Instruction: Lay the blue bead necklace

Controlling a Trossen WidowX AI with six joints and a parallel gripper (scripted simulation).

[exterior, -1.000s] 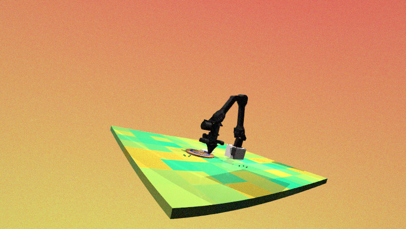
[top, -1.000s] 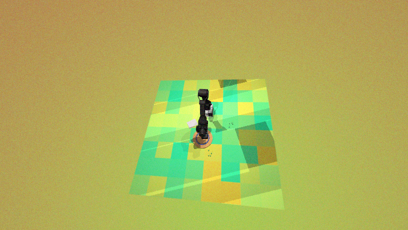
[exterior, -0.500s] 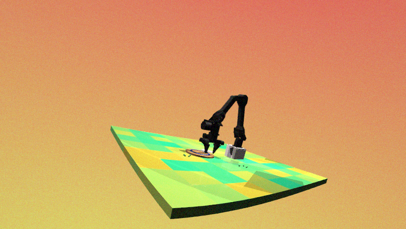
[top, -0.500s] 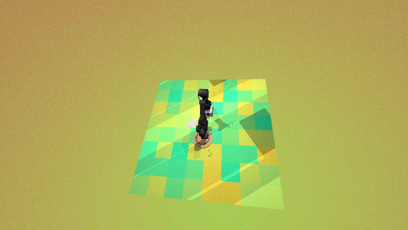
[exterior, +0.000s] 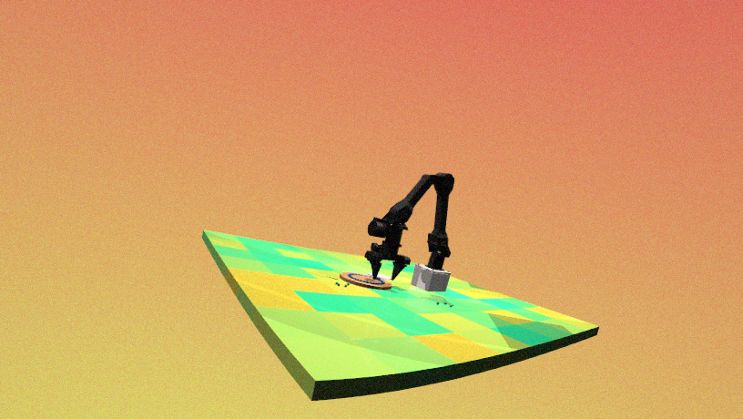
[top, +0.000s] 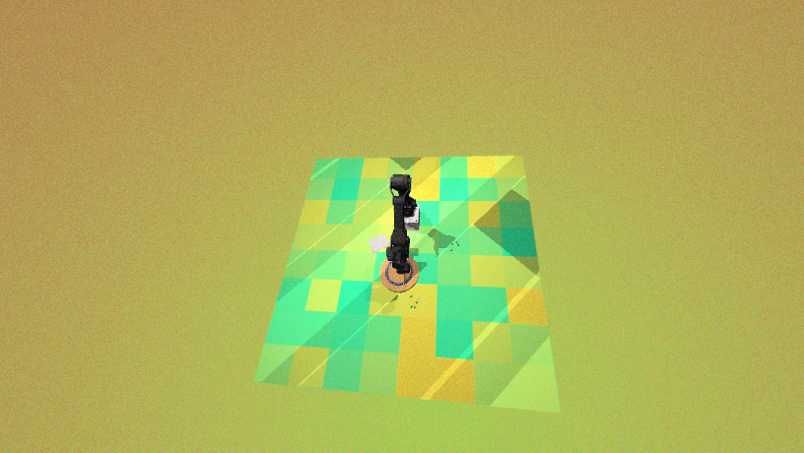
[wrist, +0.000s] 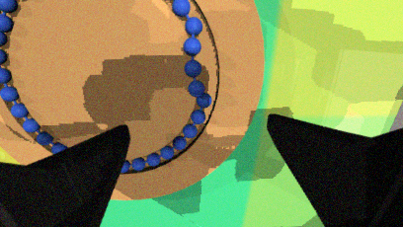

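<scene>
My gripper tip is 60 mm short of the round bead board, 30 mm to the left of it and 10 mm above it. Round my gripper tip: flat grey piece (140 mm to the right, 120 mm behind, 20 mm below).
</scene>
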